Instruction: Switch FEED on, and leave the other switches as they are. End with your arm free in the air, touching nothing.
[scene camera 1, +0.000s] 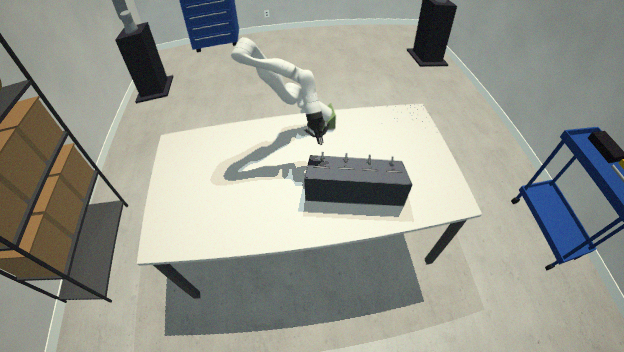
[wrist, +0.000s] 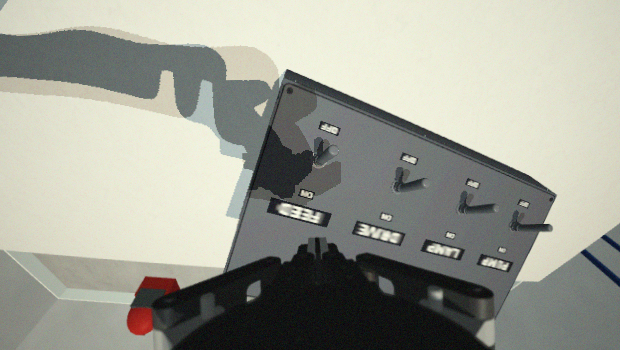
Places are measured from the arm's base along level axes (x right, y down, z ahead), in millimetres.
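Pixels of known places: gripper, fingertip midpoint: (scene camera 1: 321, 144) (wrist: 317, 250); arm's base at its link origin: (scene camera 1: 326, 114).
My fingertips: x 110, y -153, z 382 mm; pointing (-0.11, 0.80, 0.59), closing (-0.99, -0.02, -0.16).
Note:
For each thing: its middle in the pictures, then the offset to it from my fingertips. Level surfaces: height alone.
- dark grey switch box at the middle of its body: (wrist: 396, 215) (scene camera 1: 357, 178) dx -163, dy +156, dz +112 mm
- FEED lever at the middle of its body: (wrist: 326, 156) (scene camera 1: 322, 156) dx -12, dy +107, dz -22 mm
- DRIVE lever at the middle of its body: (wrist: 412, 186) (scene camera 1: 346, 157) dx -128, dy +107, dz +10 mm
- LAMP lever at the middle of its body: (wrist: 479, 209) (scene camera 1: 369, 158) dx -244, dy +107, dz +41 mm
- PUMP lever at the middle of its body: (wrist: 532, 228) (scene camera 1: 392, 160) dx -360, dy +107, dz +72 mm
- white table at its surface level: dy +219 mm
A dark grey switch box (scene camera 1: 357, 192) (wrist: 370, 135) stands on the white table, with four levers on its top. The FEED lever (scene camera 1: 322, 156) (wrist: 327, 154) is at the box's left end in the scene view; its tip shows on the OFF side of its base in the wrist view. The DRIVE lever (scene camera 1: 346, 158) (wrist: 412, 185), LAMP lever (scene camera 1: 369, 159) (wrist: 480, 208) and PUMP lever (scene camera 1: 392, 161) (wrist: 534, 227) stand in a row beside it. My gripper (scene camera 1: 320, 142) (wrist: 317, 250) is shut and empty, in the air near the FEED end, apart from the levers.
The white table (scene camera 1: 215, 220) carries the box. The arm's shadow falls on the table and the box's FEED end. A shelf rack (scene camera 1: 110, 190) with cartons is at the left, a blue cart (scene camera 1: 545, 155) at the right. A red object (wrist: 141, 317) shows low in the wrist view.

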